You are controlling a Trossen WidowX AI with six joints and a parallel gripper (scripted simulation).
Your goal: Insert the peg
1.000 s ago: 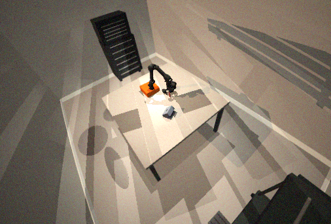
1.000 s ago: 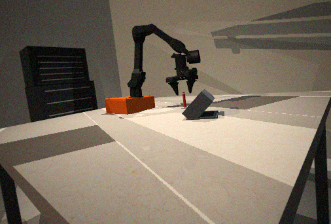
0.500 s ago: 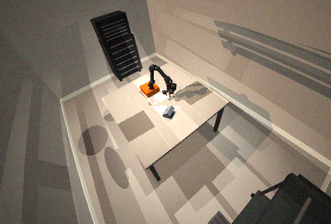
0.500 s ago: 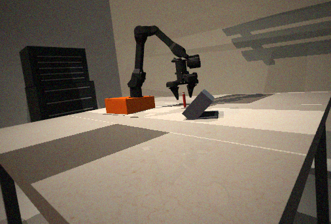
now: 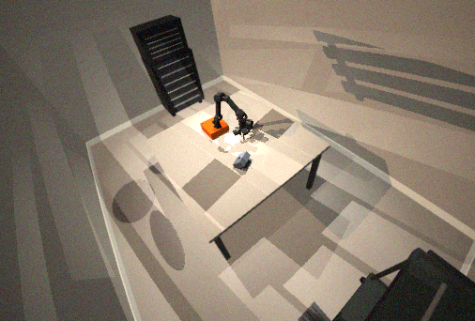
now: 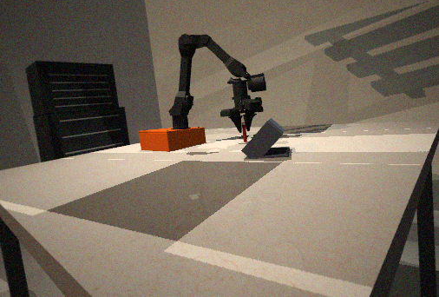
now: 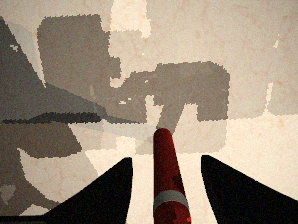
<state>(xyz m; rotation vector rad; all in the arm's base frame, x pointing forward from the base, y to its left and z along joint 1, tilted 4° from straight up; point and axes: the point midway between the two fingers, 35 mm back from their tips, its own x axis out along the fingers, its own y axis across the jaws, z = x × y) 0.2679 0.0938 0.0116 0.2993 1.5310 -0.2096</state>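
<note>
Right now the dark sloped panel is 22 cm to the right of my gripper tip and 20 cm ahead of it. The rest, counted from my gripper tip: red round peg: 2 cm above.
</note>
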